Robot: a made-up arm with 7 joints.
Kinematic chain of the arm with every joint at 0, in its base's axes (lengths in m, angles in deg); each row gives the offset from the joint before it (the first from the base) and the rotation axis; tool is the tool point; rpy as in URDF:
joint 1: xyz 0 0 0.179 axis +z
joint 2: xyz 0 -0.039 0.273 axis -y
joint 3: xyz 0 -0.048 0.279 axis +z
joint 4: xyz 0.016 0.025 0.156 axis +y
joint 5: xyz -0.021 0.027 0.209 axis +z
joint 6: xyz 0 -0.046 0.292 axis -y
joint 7: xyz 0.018 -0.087 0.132 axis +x
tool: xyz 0 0 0 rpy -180 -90 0
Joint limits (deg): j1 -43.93..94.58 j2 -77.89..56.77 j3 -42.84..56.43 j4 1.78..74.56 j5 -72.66..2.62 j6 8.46..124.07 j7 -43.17..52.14
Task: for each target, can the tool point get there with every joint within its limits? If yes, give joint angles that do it. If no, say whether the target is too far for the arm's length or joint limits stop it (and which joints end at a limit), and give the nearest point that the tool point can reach.
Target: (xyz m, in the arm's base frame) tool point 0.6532 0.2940 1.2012
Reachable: yes | joints 26.52 -27.74 12.32 41.89 -36.13 48.97 -22.03
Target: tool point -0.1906 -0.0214 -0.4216
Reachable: no: joint limits stop it (at a limit: joint 1, joint 2, joint 4, joint 5, joint 6) | nearest point -0.1662 0.7203 -0.0018 | short by 0.853 m
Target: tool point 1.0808 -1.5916 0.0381
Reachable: no: too far | nearest point 0.5941 -0.8748 0.3242 | short by 0.912 m
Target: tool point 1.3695 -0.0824 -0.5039
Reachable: no: too far | nearest point 0.8739 -0.0526 0.0445 | short by 0.740 m
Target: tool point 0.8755 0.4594 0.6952
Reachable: yes | joints 32.37 -51.29 9.29 49.40 -15.60 29.79 12.57
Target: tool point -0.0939 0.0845 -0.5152
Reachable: no: joint limits stop it (at a limit: joint 1, joint 2, joint 4, joint 5, joint 6) | nearest point -0.0831 0.7314 -0.0224 | short by 0.813 m
